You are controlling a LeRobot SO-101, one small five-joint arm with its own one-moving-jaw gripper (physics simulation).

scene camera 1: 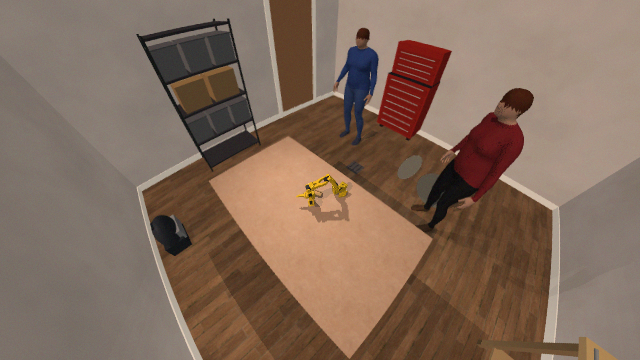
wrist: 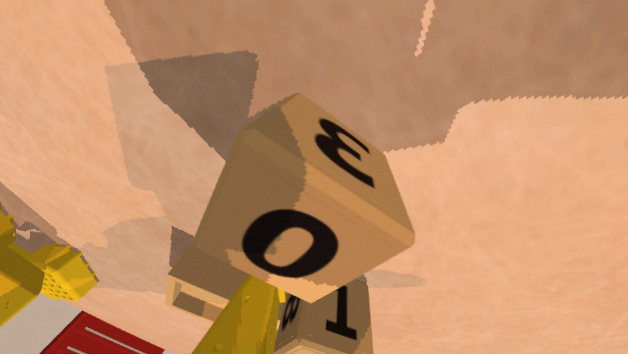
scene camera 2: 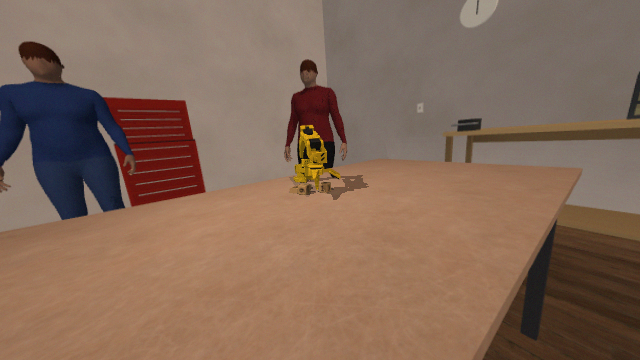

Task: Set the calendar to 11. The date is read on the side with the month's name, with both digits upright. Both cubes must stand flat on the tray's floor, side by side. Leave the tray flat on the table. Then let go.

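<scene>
My gripper point(scene camera 1: 305, 199) point(scene camera 2: 327, 181) point(wrist: 177, 282) is open, its jaws wide apart with nothing between them. In the wrist view, one cube point(wrist: 272, 185) looks large and tilted, with 0 and 3 on its visible faces. The fixed jaw's tip overlaps its lower edge; contact cannot be told. The second cube point(wrist: 357, 305), showing 1 and part of an 8, is partly hidden behind it. Part of the wooden tray point(wrist: 215, 270) shows left of the fixed jaw. Small cubes point(scene camera 2: 303, 189) point(scene camera 2: 326, 187) show low by the gripper. The month's name is not readable.
The yellow arm stands on the large tan table point(scene camera 1: 320, 270) point(scene camera 2: 280, 280). Two people point(scene camera 1: 361, 70) point(scene camera 1: 492, 150), a red tool chest point(scene camera 1: 407, 95) and a shelf rack point(scene camera 1: 182, 114) stand around it. A wooden bench point(scene camera 2: 540, 128) is at the back right.
</scene>
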